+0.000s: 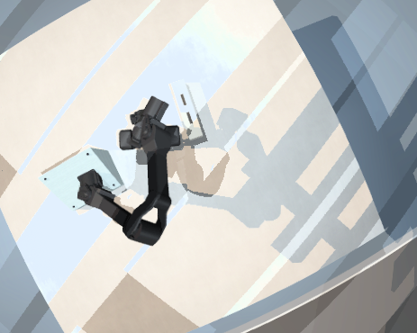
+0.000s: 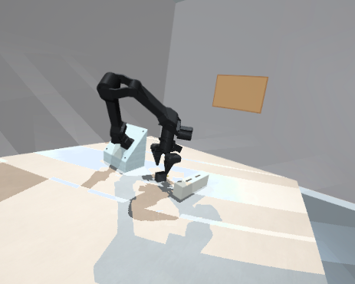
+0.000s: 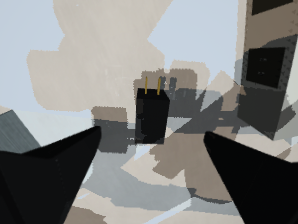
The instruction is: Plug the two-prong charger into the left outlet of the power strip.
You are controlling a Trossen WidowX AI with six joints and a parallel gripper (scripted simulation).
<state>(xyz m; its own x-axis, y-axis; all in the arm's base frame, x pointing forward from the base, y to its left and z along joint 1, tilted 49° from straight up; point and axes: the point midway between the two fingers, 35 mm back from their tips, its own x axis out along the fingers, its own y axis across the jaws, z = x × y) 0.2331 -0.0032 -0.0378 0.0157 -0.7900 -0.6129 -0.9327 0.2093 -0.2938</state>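
The black two-prong charger lies 40 mm below my gripper tip and 20 mm to the left of it.
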